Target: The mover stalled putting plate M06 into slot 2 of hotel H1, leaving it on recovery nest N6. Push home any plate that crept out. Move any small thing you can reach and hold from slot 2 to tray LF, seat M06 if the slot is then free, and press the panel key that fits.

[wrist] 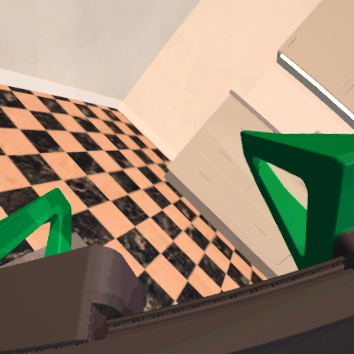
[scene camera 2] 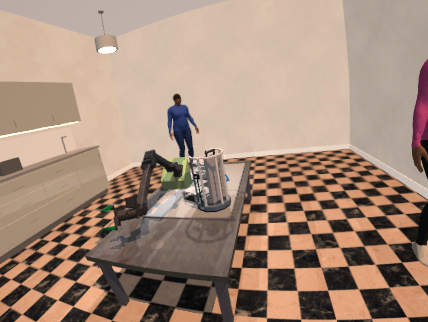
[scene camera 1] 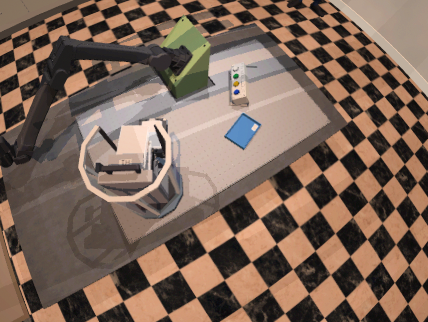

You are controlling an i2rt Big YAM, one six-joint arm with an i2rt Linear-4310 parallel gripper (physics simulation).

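Pixels of known places: gripper, fingertip midpoint: (wrist: 149, 170) (scene camera 2: 101, 220); arm's base, link origin: (scene camera 2: 178, 170) (scene camera 1: 181, 60).
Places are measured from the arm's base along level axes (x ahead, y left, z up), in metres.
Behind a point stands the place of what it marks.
Observation:
Hotel H1 (scene camera 1: 125, 176) {x 0.459, y -0.409, z 0.225 m} (scene camera 2: 216, 182) {x 0.477, y -0.478, z 0.059 m} is a tall round cage with a pale top ring, standing on the light board. Its slots and anything in them cannot be made out. Pale shapes at its arm-facing side in the scene camera 2 view are too small to identify; plate M06 and nest N6 cannot be told apart. A blue tray (scene camera 1: 242, 131) {x 0.395, y 0.087, z -0.148 m} with a small white label lies flat; the label is unreadable. The panel (scene camera 1: 240, 101) {x 0.273, y 0.159, z -0.111 m} has white, green, yellow and blue keys. My gripper (scene camera 2: 106, 218) {x -0.097, y -0.943, z 0.062 m} (wrist: 149, 170) {x -0.097, y -0.943, z 0.062 m} is open and empty, beyond the table's side, away from the hotel.
The green wedge-shaped mount (scene camera 1: 192, 75) {x 0.073, y 0.016, z -0.041 m} (scene camera 2: 170, 180) {x -0.075, y -0.062, z -0.068 m} bears the arm's base. My arm (scene camera 1: 37, 112) {x 0.045, y -0.602, z 0.151 m} (scene camera 2: 145, 180) {x 0.039, y -0.612, z 0.158 m} bends out beside the hotel. The light board (scene camera 1: 295, 107) {x 0.426, y 0.418, z -0.151 m} lies on the dark table (scene camera 1: 45, 240) {x 0.354, y -0.913, z -0.164 m} (scene camera 2: 165, 250) {x 0.228, y -0.892, z -0.164 m}. A person in blue (scene camera 2: 178, 120) stands behind the table.

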